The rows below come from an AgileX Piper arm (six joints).
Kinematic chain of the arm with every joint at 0, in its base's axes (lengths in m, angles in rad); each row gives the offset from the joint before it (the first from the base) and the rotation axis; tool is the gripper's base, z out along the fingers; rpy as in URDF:
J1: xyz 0 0 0.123 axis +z
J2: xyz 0 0 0 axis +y
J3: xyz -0.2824 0 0.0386 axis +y
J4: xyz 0.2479 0 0.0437 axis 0.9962 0 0.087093
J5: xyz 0 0 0 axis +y
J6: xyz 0.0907 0 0.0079 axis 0.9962 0 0.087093
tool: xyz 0 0 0 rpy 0 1.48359 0
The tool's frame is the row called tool.
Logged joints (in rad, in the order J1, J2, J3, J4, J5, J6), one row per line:
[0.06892, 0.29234, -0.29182, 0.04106, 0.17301, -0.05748]
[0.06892, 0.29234, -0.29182, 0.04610, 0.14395, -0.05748]
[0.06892, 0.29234, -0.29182, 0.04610, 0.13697, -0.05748]
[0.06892, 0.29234, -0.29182, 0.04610, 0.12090, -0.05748]
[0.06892, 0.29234, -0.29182, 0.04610, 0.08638, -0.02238]
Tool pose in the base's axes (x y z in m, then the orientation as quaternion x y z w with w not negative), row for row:
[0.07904, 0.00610, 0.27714, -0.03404, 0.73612, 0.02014, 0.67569]
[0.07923, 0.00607, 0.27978, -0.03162, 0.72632, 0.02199, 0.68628]
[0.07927, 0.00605, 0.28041, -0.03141, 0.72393, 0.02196, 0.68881]
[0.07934, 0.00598, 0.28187, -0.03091, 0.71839, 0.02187, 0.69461]
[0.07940, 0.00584, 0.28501, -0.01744, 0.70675, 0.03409, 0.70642]
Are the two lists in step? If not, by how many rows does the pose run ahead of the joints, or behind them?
They are in step.
